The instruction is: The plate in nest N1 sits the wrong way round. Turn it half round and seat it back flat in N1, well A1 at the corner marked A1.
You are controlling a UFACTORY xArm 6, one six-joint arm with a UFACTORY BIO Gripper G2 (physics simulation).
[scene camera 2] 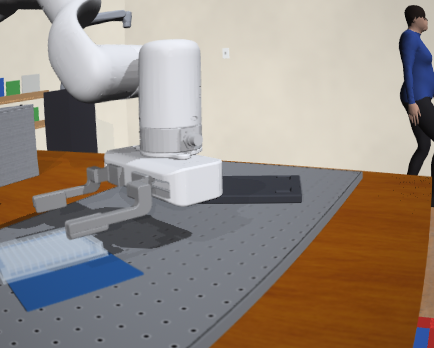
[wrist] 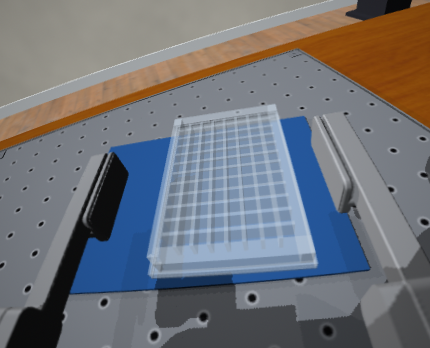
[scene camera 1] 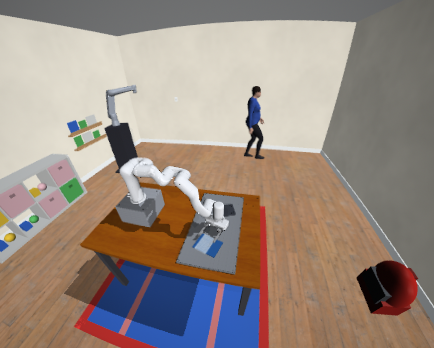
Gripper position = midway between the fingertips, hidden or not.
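My own gripper (scene camera 2: 48, 216) is there to be seen, and the wrist view has the gripper too (wrist: 211, 146). I can see a flat blue square (scene camera 2: 36, 292), which the wrist view also shows; there the square (wrist: 120, 264) shares the view with a clear well plate (wrist: 229, 203).
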